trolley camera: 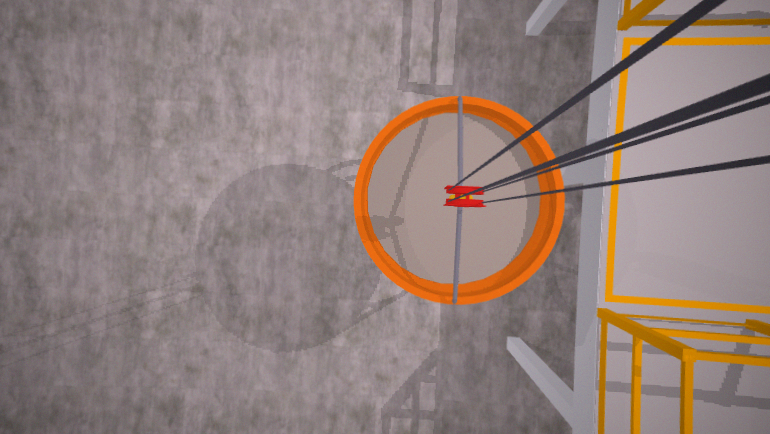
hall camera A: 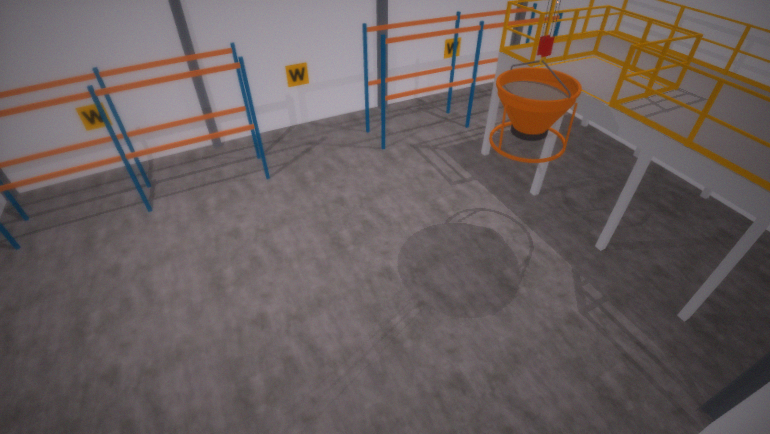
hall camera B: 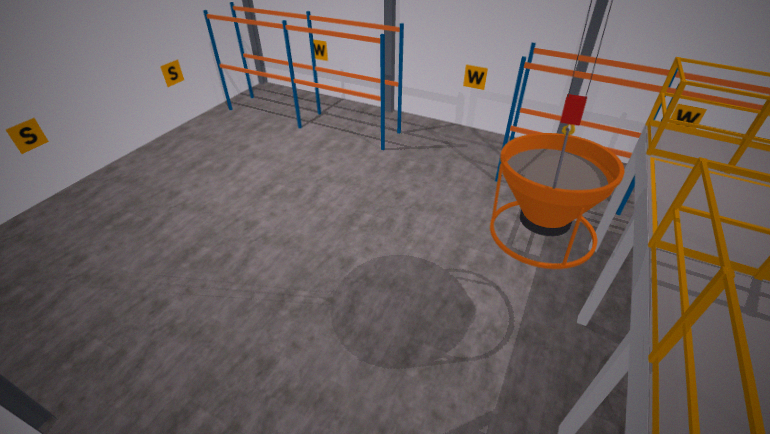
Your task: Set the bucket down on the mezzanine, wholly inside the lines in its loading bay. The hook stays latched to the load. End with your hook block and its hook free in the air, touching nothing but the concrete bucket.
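The orange concrete bucket (hall camera A: 531, 115) (hall camera B: 541, 200) (trolley camera: 361, 202), filled with grey concrete, hangs upright in the air beside the mezzanine (hall camera A: 700, 173) (hall camera B: 639, 280) (trolley camera: 589, 242). My red hook block (hall camera A: 546, 46) (hall camera B: 573, 109) (trolley camera: 464, 203) is above the bucket's middle. My hook (hall camera B: 568, 129) is latched to its grey bail. In the trolley camera the bucket is left of the mezzanine edge, apart from it in plan. The yellow loading bay line (trolley camera: 613, 231) is on the deck to the right. The height of the bucket's base ring against the deck is hard to tell.
Yellow railings (hall camera A: 705, 110) (trolley camera: 685, 388) stand on the mezzanine, on both sides of the bay in the trolley camera, with a gap facing the bucket. Grey posts (hall camera A: 625, 199) carry the deck. Blue and orange racks (hall camera A: 383, 91) (hall camera B: 382, 91) stand along the W wall.
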